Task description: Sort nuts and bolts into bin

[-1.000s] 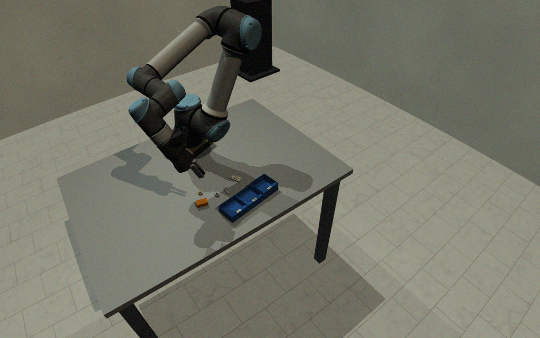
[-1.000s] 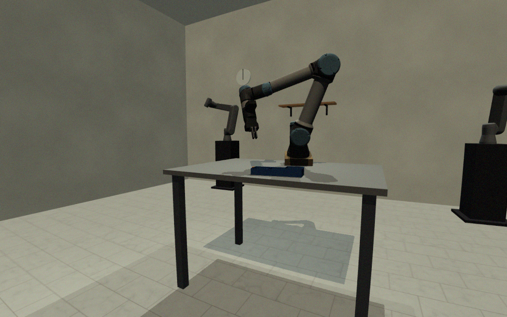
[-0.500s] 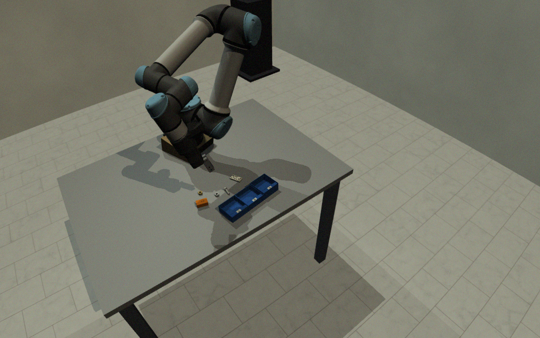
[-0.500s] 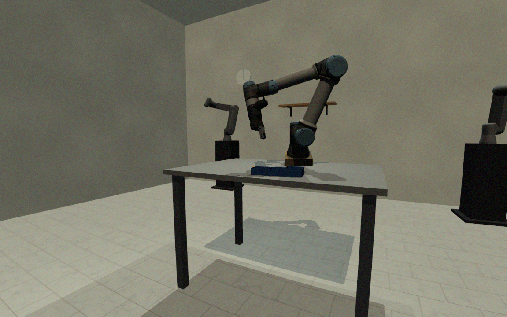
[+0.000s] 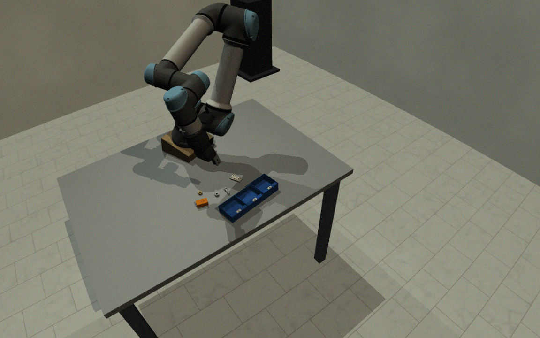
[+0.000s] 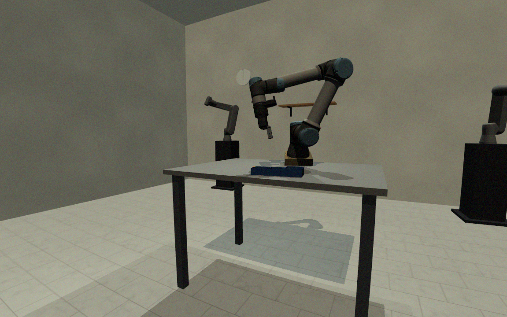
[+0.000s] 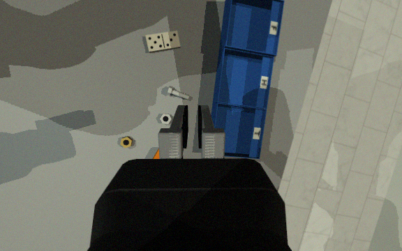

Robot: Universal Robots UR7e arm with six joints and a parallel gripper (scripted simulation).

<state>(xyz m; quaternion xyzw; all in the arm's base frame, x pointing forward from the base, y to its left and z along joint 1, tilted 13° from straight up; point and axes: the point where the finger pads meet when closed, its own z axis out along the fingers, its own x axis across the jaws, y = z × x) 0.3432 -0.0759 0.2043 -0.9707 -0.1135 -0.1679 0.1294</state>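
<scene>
Now: hand 18 cm above the blue bin row, 9 cm short of it and 8 cm to the right of it. The rest, counted from my hand: grey bolt (19 cm below, 3 cm to the left, 1 cm behind); orange 9 V battery (19 cm below, 10 cm to the right, 2 cm behind); grey nut (19 cm below, 2 cm behind, 1 cm to the right).
</scene>
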